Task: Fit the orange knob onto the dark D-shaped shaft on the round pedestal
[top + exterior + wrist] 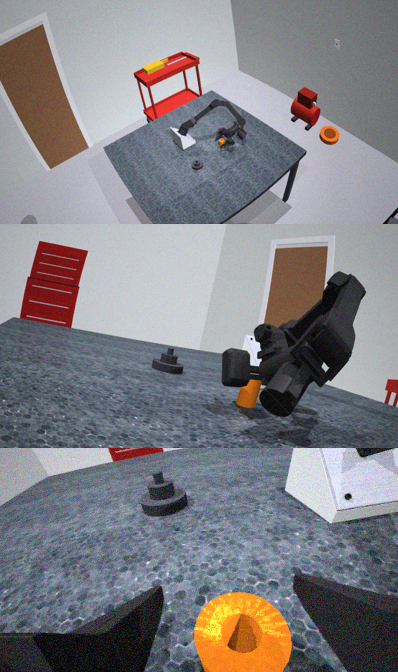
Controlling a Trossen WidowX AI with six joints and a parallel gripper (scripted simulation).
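My gripper tip is now 30 mm to the right of the orange knob, 20 mm above it and 10 mm short of it. Also, from my gripper tip: pedestal 240 mm to the right, 20 mm below, 20 mm ahead.
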